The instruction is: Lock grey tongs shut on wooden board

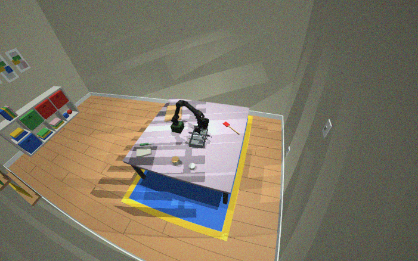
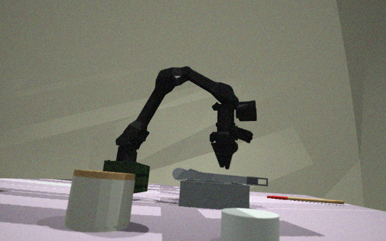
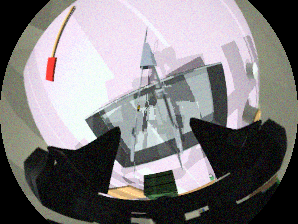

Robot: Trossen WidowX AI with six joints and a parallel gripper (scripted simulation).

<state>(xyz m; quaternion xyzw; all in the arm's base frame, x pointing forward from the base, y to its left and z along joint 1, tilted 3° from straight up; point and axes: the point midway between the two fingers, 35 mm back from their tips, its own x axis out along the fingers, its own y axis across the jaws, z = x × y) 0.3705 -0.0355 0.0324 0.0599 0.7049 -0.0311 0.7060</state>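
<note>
Now: gripper tip 70 mm above the grey roasting tin, 40 mm past it and 20 mm to the left of it. The rest, counted from my gripper tip: lidded jar: 430 mm to the right, 140 mm behind, 70 mm below; wooden board: 590 mm behind, 330 mm to the left, 90 mm below; red-headed spatula: 280 mm ahead, 260 mm to the left, 100 mm below.
</note>
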